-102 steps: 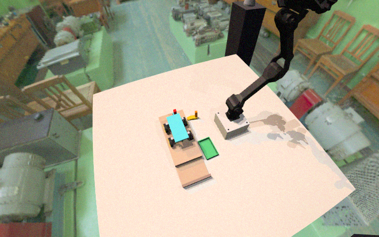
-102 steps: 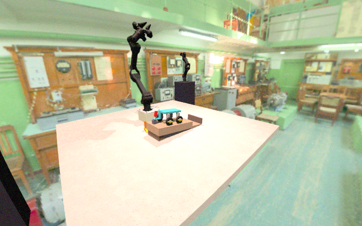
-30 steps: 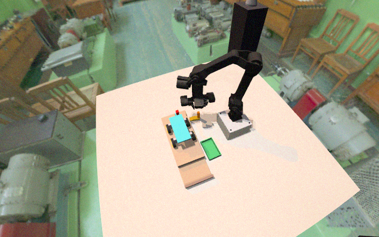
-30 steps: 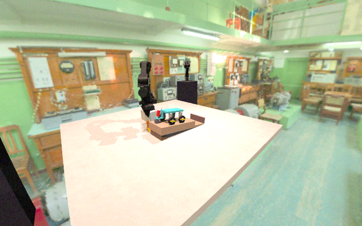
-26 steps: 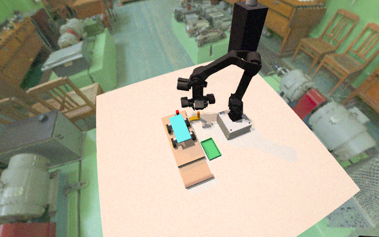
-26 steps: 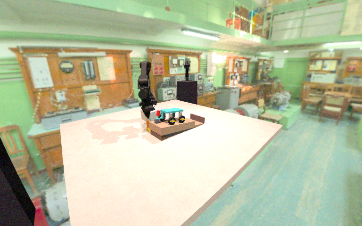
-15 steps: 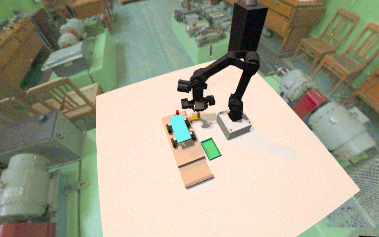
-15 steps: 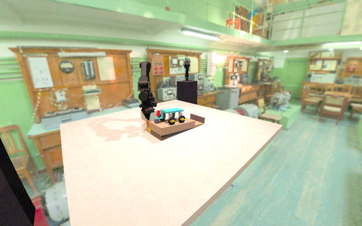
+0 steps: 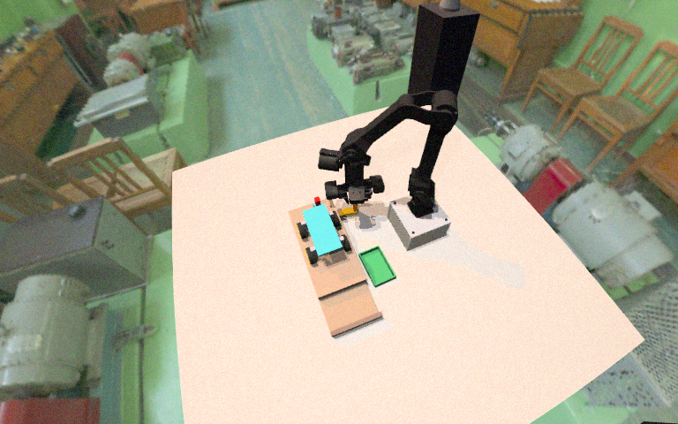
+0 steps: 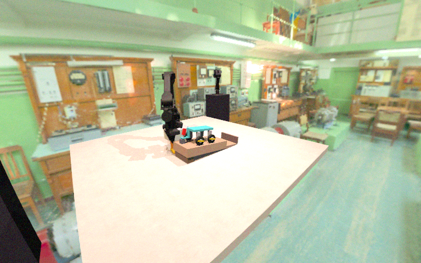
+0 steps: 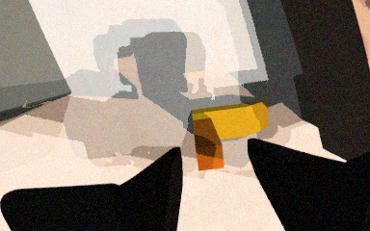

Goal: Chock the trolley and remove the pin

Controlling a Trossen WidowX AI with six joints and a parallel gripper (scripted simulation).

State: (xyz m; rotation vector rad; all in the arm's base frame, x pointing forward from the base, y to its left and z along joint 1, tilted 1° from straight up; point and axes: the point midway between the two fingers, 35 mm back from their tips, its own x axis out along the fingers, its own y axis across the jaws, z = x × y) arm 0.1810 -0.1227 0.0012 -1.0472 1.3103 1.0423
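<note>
Now: the yellow chock 4 cm below my gripper tip and 2 cm ahead of it. The rest, counted from my gripper tip: trolley (15 cm ahead, 11 cm to the left, 6 cm above); then stop pin (13 cm ahead, 7 cm above, 1 cm to the left); then brown ramp (15 cm ahead, 12 cm to the left, 1 cm below).
</note>
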